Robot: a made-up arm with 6 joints. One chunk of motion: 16 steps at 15 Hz.
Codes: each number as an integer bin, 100 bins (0 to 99) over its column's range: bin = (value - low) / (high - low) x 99, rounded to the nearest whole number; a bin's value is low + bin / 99 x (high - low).
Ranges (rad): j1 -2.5..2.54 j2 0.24..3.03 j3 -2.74..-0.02 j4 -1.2..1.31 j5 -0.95..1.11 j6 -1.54..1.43
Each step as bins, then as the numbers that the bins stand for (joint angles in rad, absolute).
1 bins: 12 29 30 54 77 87
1 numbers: -1.8891 1.0573 -1.9158 0.1691 0.6522 1.0700
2 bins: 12 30 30 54 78 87
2 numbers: -1.8891 1.0855 -1.9158 0.1691 0.6730 1.0700
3 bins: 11 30 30 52 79 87
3 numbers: -1.9400 1.0855 -1.9158 0.1184 0.6938 1.0700
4 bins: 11 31 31 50 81 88
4 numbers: -1.9400 1.1136 -1.8883 0.0677 0.7355 1.1000
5 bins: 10 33 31 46 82 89
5 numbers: -1.9909 1.1700 -1.8883 -0.0337 0.7563 1.1300
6 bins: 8 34 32 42 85 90
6 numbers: -2.0927 1.1982 -1.8608 -0.1352 0.8187 1.1600
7 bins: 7 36 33 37 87 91
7 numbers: -2.1436 1.2545 -1.8333 -0.2619 0.8603 1.1900
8 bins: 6 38 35 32 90 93
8 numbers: -2.1945 1.3109 -1.7784 -0.3887 0.9227 1.2500
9 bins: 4 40 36 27 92 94
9 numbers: -2.2964 1.3673 -1.7509 -0.5155 0.9643 1.2800
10 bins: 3 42 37 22 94 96
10 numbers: -2.3473 1.4236 -1.7234 -0.6422 1.0060 1.3400
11 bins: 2 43 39 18 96 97
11 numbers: -2.3982 1.4518 -1.6685 -0.7436 1.0476 1.3700
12 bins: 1 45 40 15 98 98
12 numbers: -2.4491 1.5082 -1.6410 -0.8197 1.0892 1.4000
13 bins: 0 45 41 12 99 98
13 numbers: -2.5000 1.5082 -1.6135 -0.8958 1.1100 1.4000
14 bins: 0 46 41 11 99 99
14 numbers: -2.5000 1.5364 -1.6135 -0.9211 1.1100 1.4300
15 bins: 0 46 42 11 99 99
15 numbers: -2.5000 1.5364 -1.5861 -0.9211 1.1100 1.4300
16 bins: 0 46 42 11 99 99
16 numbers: -2.5000 1.5364 -1.5861 -0.9211 1.1100 1.4300
